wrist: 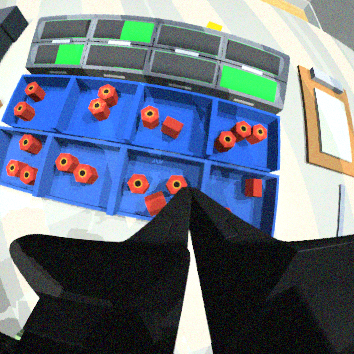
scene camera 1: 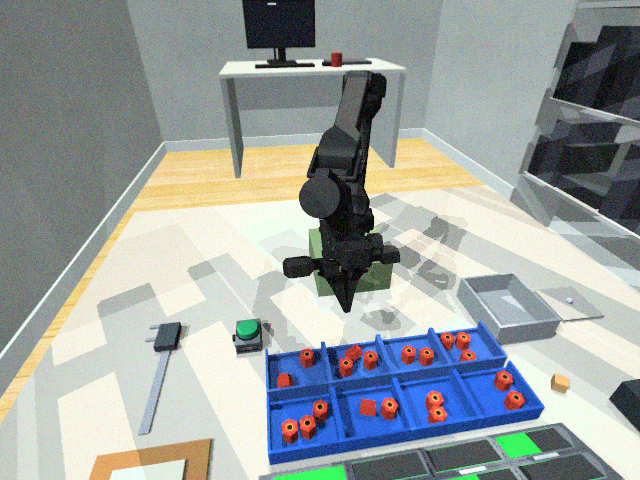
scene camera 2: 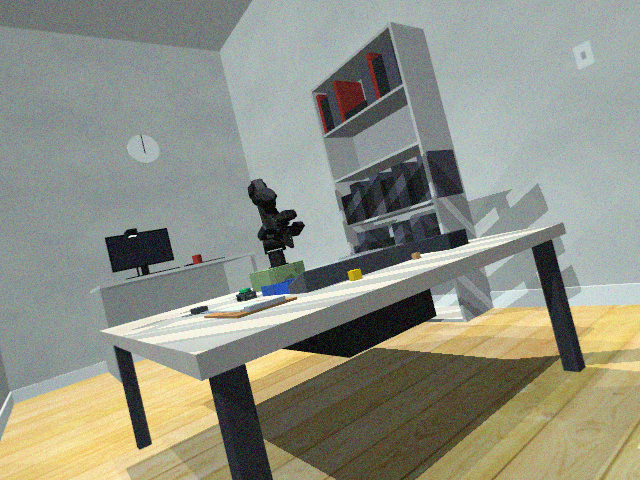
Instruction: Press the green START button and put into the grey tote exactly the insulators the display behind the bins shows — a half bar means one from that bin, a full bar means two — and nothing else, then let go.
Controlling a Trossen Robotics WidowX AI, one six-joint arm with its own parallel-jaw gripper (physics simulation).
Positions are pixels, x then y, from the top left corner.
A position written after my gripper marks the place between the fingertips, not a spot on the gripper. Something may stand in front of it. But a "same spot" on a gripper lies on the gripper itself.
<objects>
my gripper: wrist 187,194; scene camera 1; scene camera 2
same spot on my gripper: (scene camera 1: pixel 343 284) = (scene camera 2: pixel 286 234)
same spot on display: (scene camera 1: pixel 580 446) = (wrist: pixel 34 44)
</objects>
